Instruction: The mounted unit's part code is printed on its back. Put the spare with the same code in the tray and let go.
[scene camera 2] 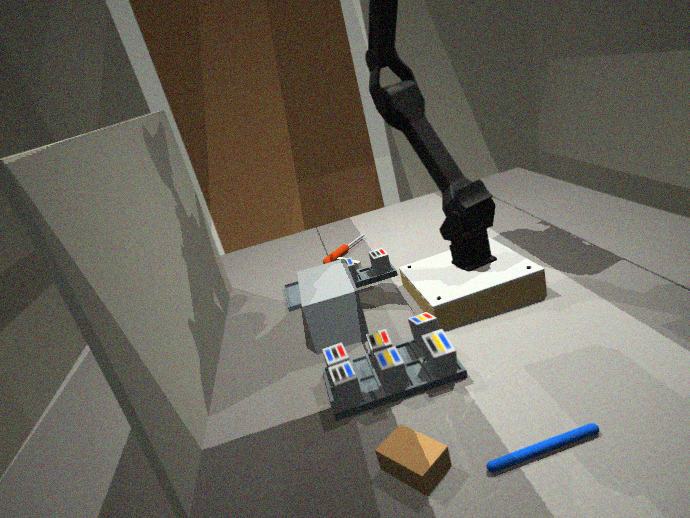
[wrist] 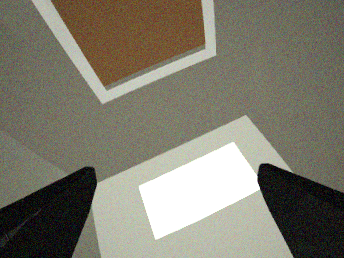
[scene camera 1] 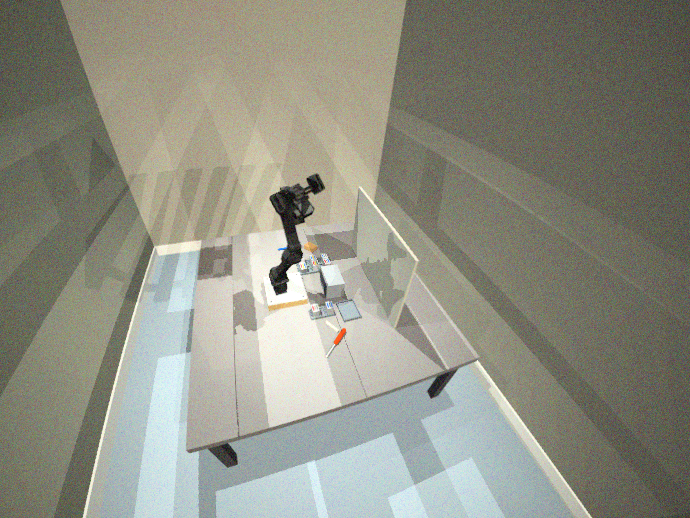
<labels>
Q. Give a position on a mounted unit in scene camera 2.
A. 330, 300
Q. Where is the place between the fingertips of my gripper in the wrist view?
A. At 178, 174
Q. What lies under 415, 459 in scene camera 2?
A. A cardboard box.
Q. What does my gripper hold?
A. Nothing.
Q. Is my gripper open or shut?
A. Open.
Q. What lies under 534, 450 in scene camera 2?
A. A blue pen.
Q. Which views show my gripper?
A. The wrist view and scene camera 1 only.
</labels>
